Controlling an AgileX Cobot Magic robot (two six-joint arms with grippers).
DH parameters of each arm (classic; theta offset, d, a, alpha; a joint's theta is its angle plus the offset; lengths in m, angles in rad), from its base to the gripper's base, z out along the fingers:
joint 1: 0 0.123 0 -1.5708
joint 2: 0.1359 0 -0.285 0
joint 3: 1.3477 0 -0.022 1.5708
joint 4: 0 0.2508 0 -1.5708
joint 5: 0 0 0.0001 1.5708
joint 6: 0 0.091 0 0
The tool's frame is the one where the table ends.
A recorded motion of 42 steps. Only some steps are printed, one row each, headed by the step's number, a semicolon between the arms.
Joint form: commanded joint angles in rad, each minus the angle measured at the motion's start. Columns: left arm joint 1, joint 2, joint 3, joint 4, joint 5, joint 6; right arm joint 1, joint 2, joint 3, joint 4, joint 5, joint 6.
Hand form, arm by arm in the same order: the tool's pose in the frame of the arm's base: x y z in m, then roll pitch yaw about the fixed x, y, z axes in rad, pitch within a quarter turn. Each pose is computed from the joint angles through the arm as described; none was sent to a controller.
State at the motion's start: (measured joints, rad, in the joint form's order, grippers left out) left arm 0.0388 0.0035 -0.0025 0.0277 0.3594 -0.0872; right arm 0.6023 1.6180 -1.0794 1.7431 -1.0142 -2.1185
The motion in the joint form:
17: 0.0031 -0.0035 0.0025 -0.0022 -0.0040 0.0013; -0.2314 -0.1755 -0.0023 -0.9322 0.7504 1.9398
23: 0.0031 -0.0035 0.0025 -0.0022 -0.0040 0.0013; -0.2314 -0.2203 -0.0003 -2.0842 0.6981 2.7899
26: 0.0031 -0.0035 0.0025 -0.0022 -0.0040 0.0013; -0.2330 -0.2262 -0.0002 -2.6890 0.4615 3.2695
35: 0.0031 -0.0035 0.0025 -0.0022 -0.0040 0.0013; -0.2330 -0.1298 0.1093 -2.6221 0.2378 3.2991
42: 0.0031 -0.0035 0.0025 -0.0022 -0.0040 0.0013; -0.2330 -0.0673 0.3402 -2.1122 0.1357 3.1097
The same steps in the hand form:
17: 0.0532 0.0030 0.1812 -2.9282 1.2963 -2.8691; 0.3218 0.1068 0.3533 1.7264 0.9675 1.8792
23: 0.0532 0.0030 0.1812 -2.9282 1.2963 -2.8691; 0.3031 0.1280 0.3779 1.3693 1.2254 1.8562
26: 0.0532 0.0030 0.1812 -2.9282 1.2963 -2.8691; 0.2834 0.1512 0.3831 1.1230 1.3151 1.9477
35: 0.0532 0.0030 0.1812 -2.9282 1.2963 -2.8691; 0.2884 0.1642 0.3326 1.2983 1.1573 2.2633
42: 0.0532 0.0030 0.1812 -2.9282 1.2963 -2.8691; 0.2913 0.1398 0.2667 1.3965 0.8475 2.0922

